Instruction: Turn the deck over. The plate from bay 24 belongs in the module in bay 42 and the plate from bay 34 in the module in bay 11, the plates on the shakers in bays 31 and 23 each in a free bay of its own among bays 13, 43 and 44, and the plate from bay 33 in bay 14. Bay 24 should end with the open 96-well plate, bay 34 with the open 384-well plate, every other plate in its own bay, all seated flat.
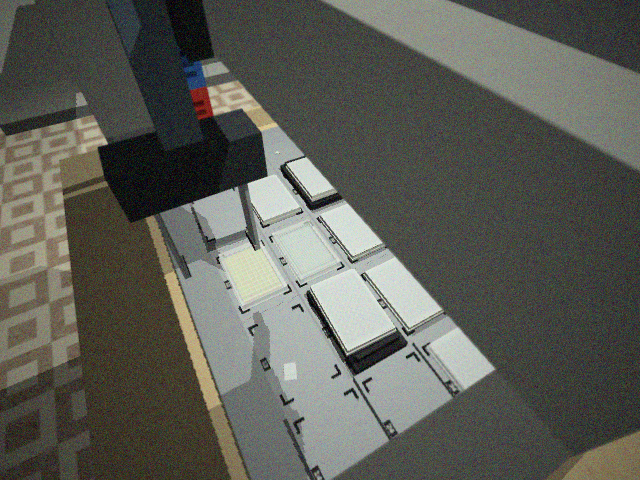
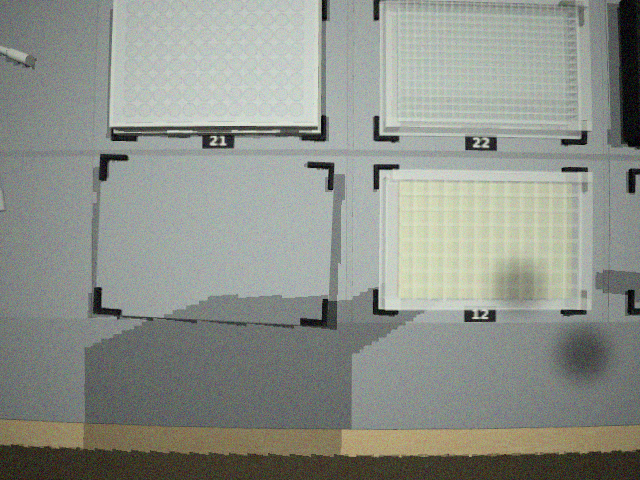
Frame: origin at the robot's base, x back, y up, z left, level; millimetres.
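Seen in the pictures: gripper, between the fingertips: (image 1: 220, 255); robot's base, origin of its link: (image 1: 193, 206) (image 2: 116, 305).
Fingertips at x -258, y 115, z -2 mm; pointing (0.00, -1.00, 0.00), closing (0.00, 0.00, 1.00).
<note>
Pixels of each thing's top centre, then the offset from my fingertips to it. "pt": a spot on its surface instead.
- bay 11 module, a spot on its surface: (image 2: 217, 232) (image 1: 223, 212) pt dx +189, dy -96, dz +49 mm
- yellow open 96-well plate, centre of its top: (image 2: 491, 240) (image 1: 251, 269) dx +30, dy -100, dz +45 mm
- open 384-well plate, centre of its top: (image 2: 490, 59) (image 1: 305, 247) dx +30, dy -100, dz +152 mm
- bay 23 shaker, centre of its top: (image 1: 350, 305) dx -128, dy -78, dz +151 mm
- bay 31 shaker, centre of its top: (image 1: 315, 173) dx +189, dy -78, dz +261 mm
- bay 33, a spot on its surface: (image 1: 403, 294) pt dx -143, dy -100, dz +248 mm
- bay 34, a spot on its surface: (image 1: 460, 356) pt dx -272, dy -86, dz +246 mm
- bay 21, a spot on its surface: (image 2: 214, 62) (image 1: 268, 196) pt dx +193, dy -100, dz +149 mm
- bay 32, a spot on its surface: (image 1: 354, 229) pt dx +23, dy -100, dz +257 mm
- small white patch, a spot on its surface: (image 1: 290, 370) pt dx -161, dy -114, dz +28 mm
- white stick, a spot on its surface: (image 2: 18, 55) pt dx +321, dy -108, dz +160 mm
My gripper (image 1: 221, 260) is open, its two fingers wide apart beneath the black block, above the deck by the bay 11 module (image 1: 224, 211) (image 2: 217, 232); no plate shows between them. Nothing stands on that module. The yellow open 96-well plate (image 1: 252, 273) (image 2: 485, 237) lies in bay 12, the open 384-well plate (image 1: 306, 250) (image 2: 483, 67) in bay 22. White plates sit on the bay 23 shaker (image 1: 354, 310) and the bay 31 shaker (image 1: 312, 178). White plates also lie in bay 33 (image 1: 403, 294) and bay 34 (image 1: 460, 356), the latter partly hidden. Bay 42 does not show.
White plates lie in bay 21 (image 1: 276, 198) (image 2: 214, 62) and bay 32 (image 1: 354, 229). Bays 13 and 24 hold no plate; a small white patch (image 1: 290, 370) lies in bay 13. A white stick (image 2: 18, 55) lies left of bay 21. A grey foreground bar hides the near right deck.
</note>
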